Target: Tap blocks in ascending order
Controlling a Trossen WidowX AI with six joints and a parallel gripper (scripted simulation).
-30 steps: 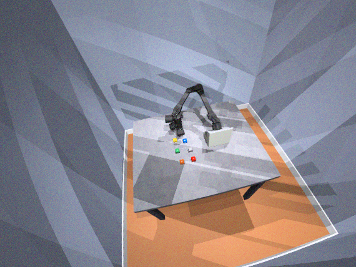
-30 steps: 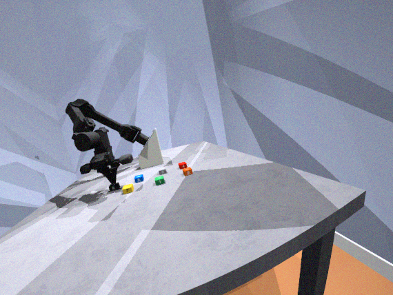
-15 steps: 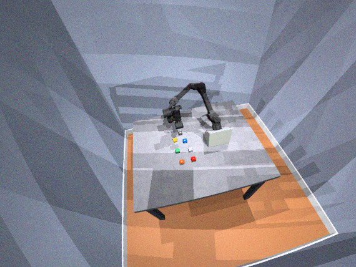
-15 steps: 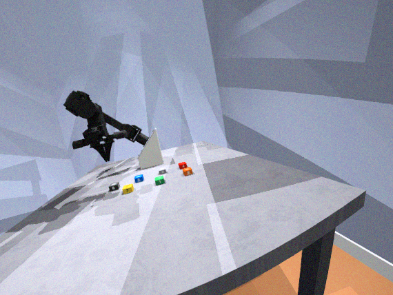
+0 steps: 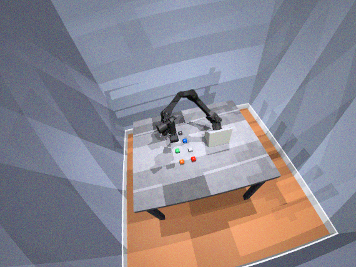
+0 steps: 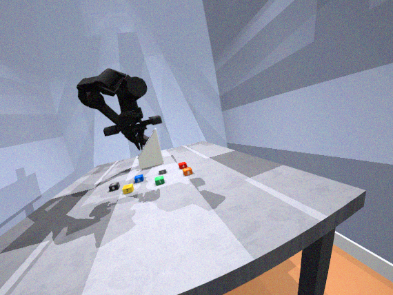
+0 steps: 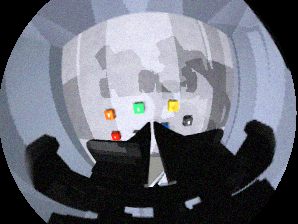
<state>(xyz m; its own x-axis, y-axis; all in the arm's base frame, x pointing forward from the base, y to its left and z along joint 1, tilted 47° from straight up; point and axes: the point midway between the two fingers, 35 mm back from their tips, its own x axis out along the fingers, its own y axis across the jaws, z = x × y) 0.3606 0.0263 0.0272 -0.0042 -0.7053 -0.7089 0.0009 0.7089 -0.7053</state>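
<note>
Now: the orange block 2 cm behind my gripper tip, 15 cm to the left of it and 13 cm below it. Round my gripper tip: yellow block (8 cm to the right, 13 cm below); then blue block (9 cm behind, 5 cm to the right, 13 cm below); then green block (4 cm to the left, 13 cm below).
</note>
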